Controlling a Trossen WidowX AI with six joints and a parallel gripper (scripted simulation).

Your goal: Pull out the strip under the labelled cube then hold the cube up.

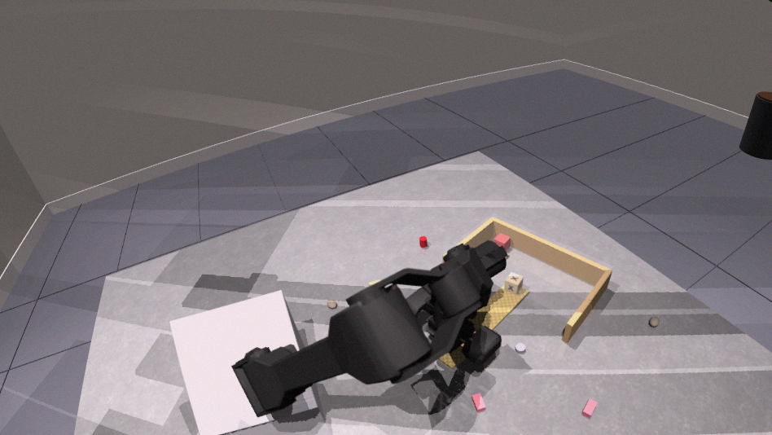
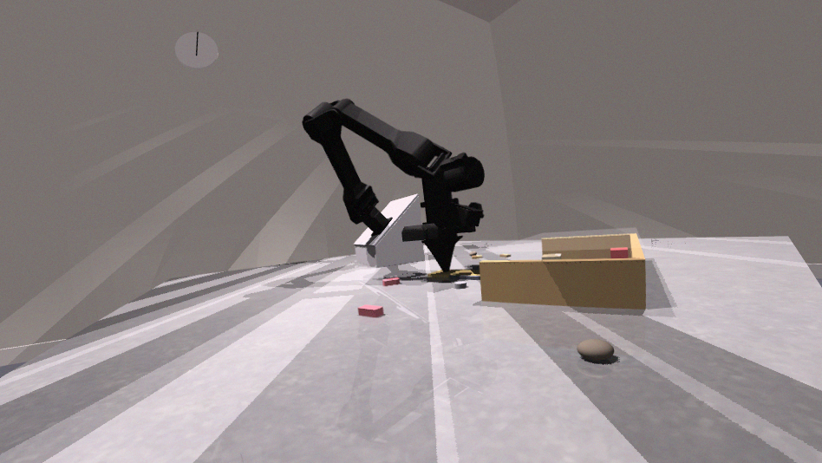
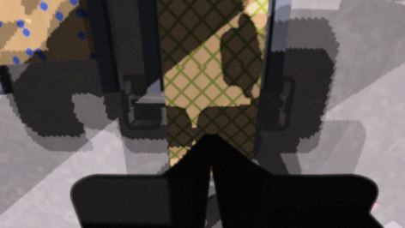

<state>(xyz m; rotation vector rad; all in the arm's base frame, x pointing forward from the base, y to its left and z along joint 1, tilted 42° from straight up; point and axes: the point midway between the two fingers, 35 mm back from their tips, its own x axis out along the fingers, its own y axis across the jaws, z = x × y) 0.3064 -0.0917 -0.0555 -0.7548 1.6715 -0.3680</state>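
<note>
Right now my gripper tip is 100 mm short of the yellow cross-hatched strip and 30 mm to the right of it.
</note>
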